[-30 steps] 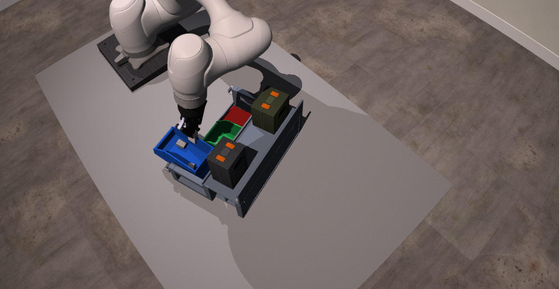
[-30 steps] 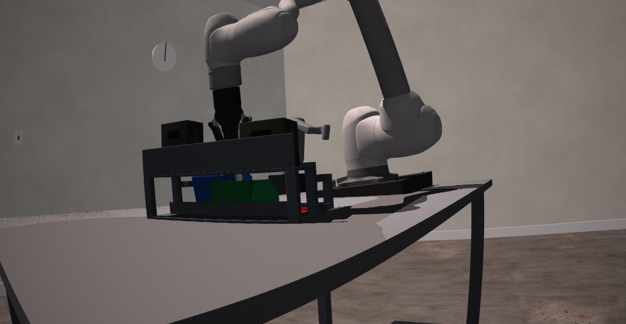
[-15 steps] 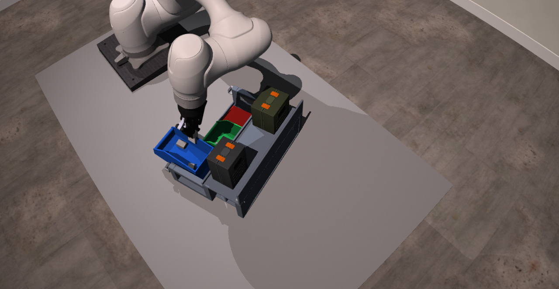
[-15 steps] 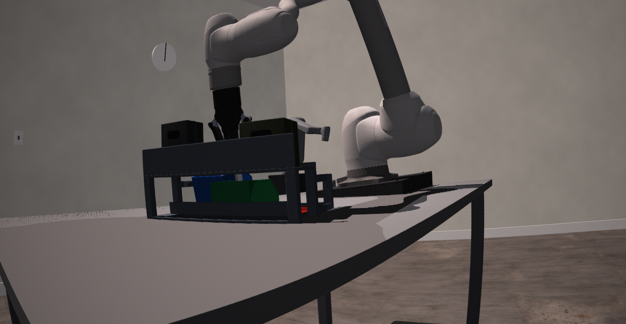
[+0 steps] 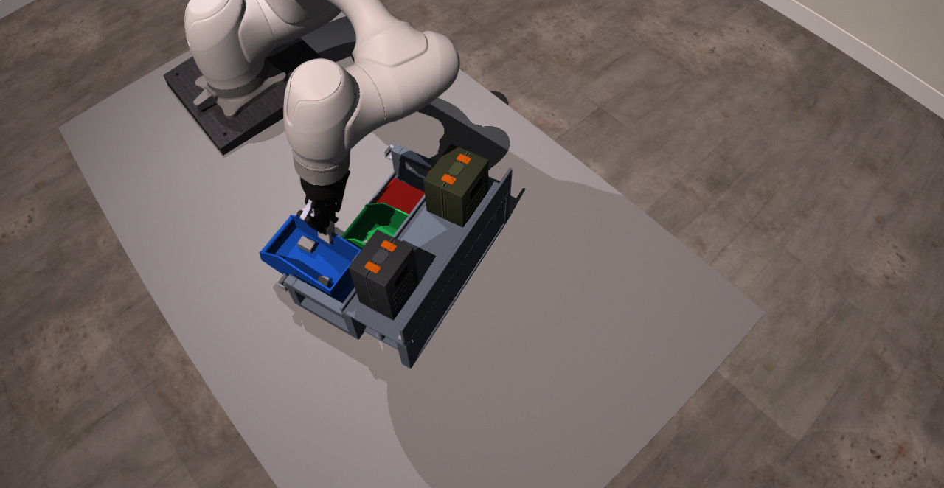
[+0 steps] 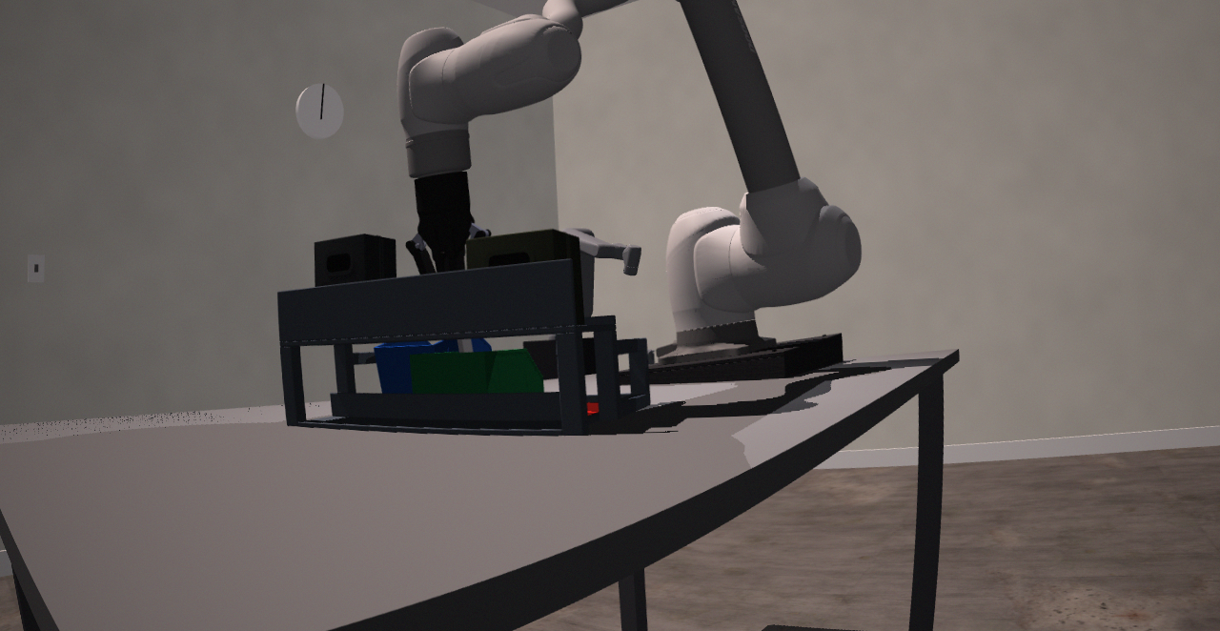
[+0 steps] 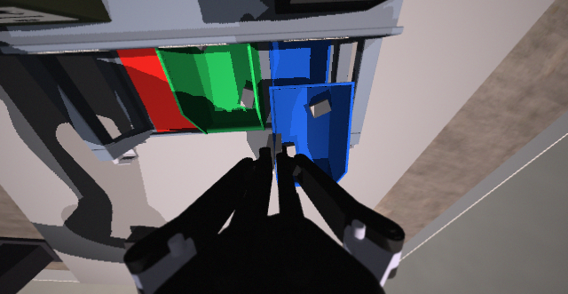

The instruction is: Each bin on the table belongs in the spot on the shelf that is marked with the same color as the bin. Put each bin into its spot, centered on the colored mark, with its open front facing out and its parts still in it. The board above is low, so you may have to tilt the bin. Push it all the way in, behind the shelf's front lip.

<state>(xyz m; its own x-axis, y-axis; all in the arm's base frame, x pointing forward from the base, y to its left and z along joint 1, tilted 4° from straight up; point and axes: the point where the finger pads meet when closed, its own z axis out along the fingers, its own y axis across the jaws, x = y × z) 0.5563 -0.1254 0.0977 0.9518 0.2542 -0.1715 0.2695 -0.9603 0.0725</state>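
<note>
My gripper is now 5 cm to the left of the blue bin and 4 cm above it. Also, from my hand: olive case (13 cm ahead, 22 cm to the left, 4 cm above); black case (18 cm ahead, 6 cm above); green bin (6 cm ahead, 9 cm to the left, 6 cm below).
</note>
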